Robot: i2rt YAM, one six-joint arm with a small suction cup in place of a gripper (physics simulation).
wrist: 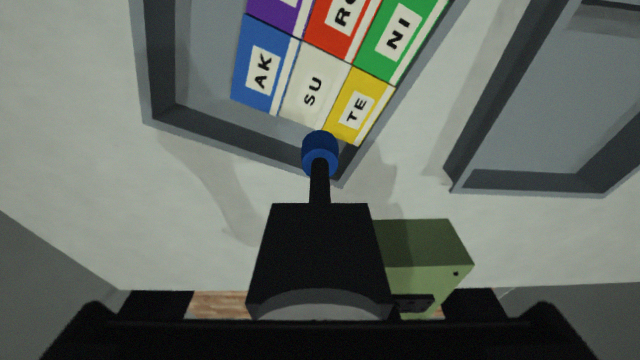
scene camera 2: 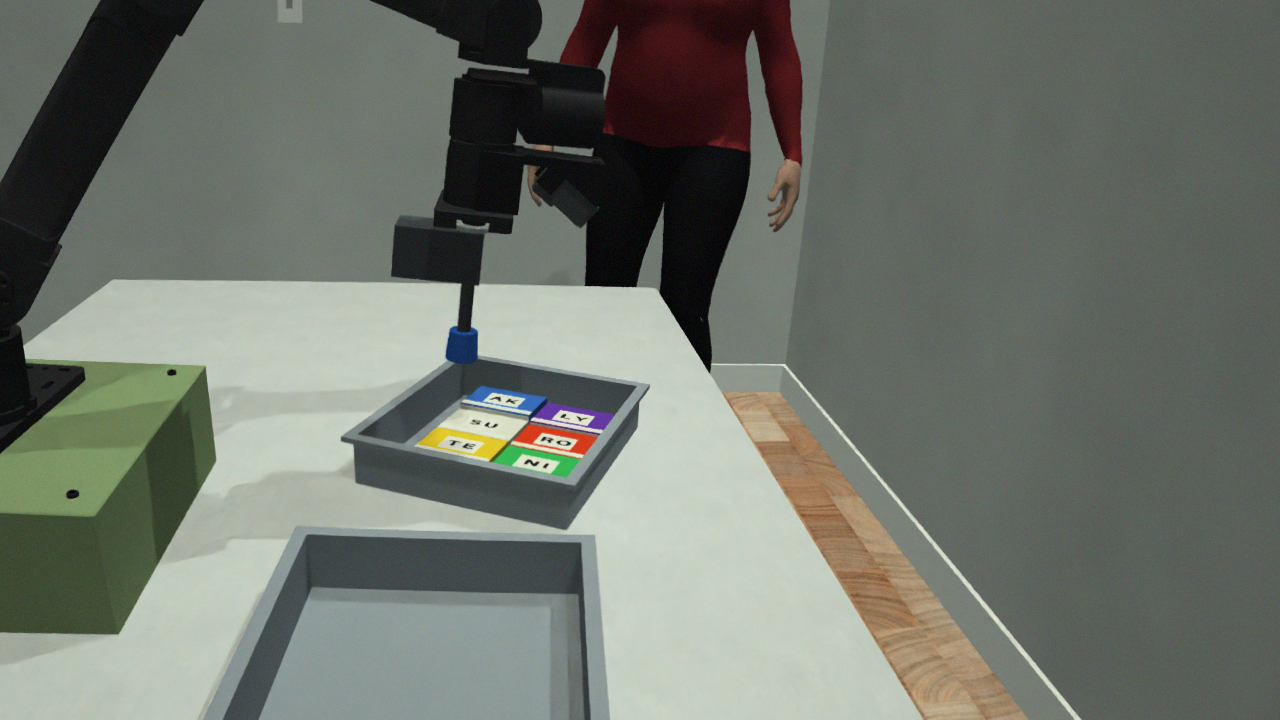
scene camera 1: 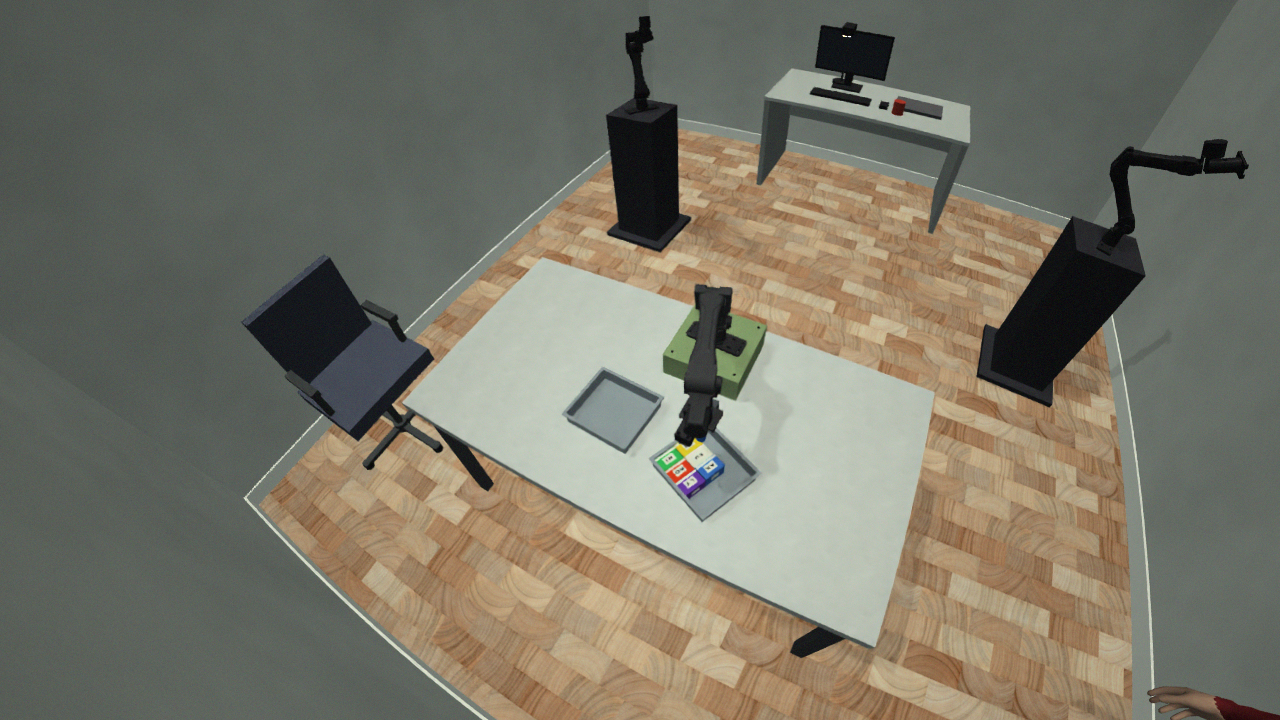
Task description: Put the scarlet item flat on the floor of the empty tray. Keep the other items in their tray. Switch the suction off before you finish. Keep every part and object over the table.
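Frame: origin at the arm's base, x ahead, y left, z up, level; millimetres.
Seen in the pictures: hand at its tool point: [wrist: 319,147] [scene camera 2: 461,357]; arm's base at its link origin: [scene camera 1: 716,339].
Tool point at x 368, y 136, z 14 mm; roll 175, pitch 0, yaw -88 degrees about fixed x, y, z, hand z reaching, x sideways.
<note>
Offsets run from my tool point to a thing's top centre. Level surfaces: height alone.
The scarlet item, a red flat box labelled RO @[dx +89, dy -19, dz -74 mm] [scene camera 1: 677,471] [scene camera 2: 566,437] [wrist: 330,29], lies flat in the filled tray @[dx +43, dy +39, dz -67 mm] [scene camera 1: 741,484] [scene camera 2: 465,492] [wrist: 147,75], between the purple box @[dx +107, dy +27, dz -70 mm] [scene camera 1: 690,484] [scene camera 2: 586,414] [wrist: 267,12] and the green box @[dx +71, dy -65, dz -74 mm] [scene camera 1: 666,458] [scene camera 2: 519,458] [wrist: 375,67]. The empty tray @[dx +0, dy -314, dz -67 mm] [scene camera 1: 613,411] [scene camera 2: 447,644] [wrist: 565,120] stands beside it. My gripper, a blue suction cup [scene camera 2: 461,345] [wrist: 320,152], is open and holds nothing. It hangs above the filled tray near its corner by the yellow box @[dx +2, dy -38, dz -70 mm] [scene camera 1: 691,445] [scene camera 2: 460,444] [wrist: 350,122]; in scene camera 1 the arm mostly hides it.
A white box labelled SU @[dx +21, dy +8, dz -70 mm] [scene camera 2: 483,423] [wrist: 307,95] and a blue box labelled AK @[dx +39, dy +54, dz -64 mm] [scene camera 2: 503,399] [wrist: 257,80] lie in the filled tray. The green base block [scene camera 1: 726,380] [scene camera 2: 161,483] [wrist: 425,245] stands on the white table @[dz -117 mm] [scene camera 1: 501,358]. A person [scene camera 2: 684,80] stands beyond the table.
</note>
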